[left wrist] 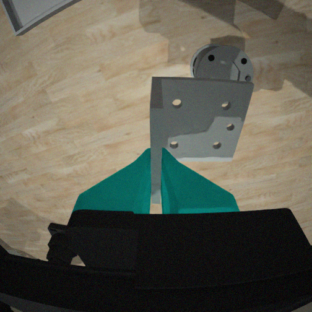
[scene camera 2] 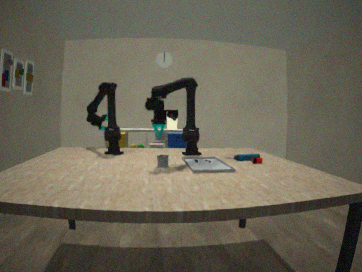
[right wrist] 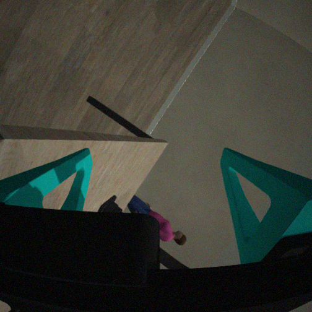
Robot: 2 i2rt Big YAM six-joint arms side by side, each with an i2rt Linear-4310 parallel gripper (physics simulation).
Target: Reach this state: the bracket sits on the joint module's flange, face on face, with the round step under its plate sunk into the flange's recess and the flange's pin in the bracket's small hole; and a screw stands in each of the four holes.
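Pixels of known places: left gripper, fingertip midpoint: (scene camera 2: pixel 159 136); left arm's base at its link origin: (scene camera 2: pixel 191 154); right arm's base at its link origin: (scene camera 2: pixel 113 153).
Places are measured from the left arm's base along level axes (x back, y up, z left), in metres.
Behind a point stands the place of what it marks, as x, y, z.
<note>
My left gripper (scene camera 2: pixel 159 136) @(-0.306, 0.155, -0.339) (left wrist: pixel 155 155) is shut on the upright part of the grey bracket (left wrist: pixel 200 117), which hangs above the table with its holed plate facing the left wrist camera. The joint module (scene camera 2: pixel 162 161) @(-0.411, 0.032, -0.353) (left wrist: pixel 223 66) stands upright on the table; in the left wrist view its flange shows beyond the plate's far edge, partly covered by it. The bracket and flange are apart. Dark screws (scene camera 2: pixel 196 160) @(-0.302, 0.009, -0.102) lie in the grey tray (scene camera 2: pixel 215 171) @(-0.622, 0.006, -0.147) (left wrist: pixel 37 7); their exact number is unclear. My right gripper (scene camera 2: pixel 103 123) @(0.615, 0.179, -0.509) (right wrist: pixel 156 155) is open and empty, away from the parts.
A blue screwdriver (scene camera 2: pixel 247 157) @(-0.382, 0.022, 0.221) and a small red object (scene camera 2: pixel 257 160) @(-0.495, 0.020, 0.218) lie on the table at the right of the scene view. The table (scene camera 2: pixel 125 192) @(-0.849, 0.000, -0.639) (right wrist: pixel 125 160) ends at a corner below the right gripper. A person in a pink top (right wrist: pixel 162 226) shows past that corner.
</note>
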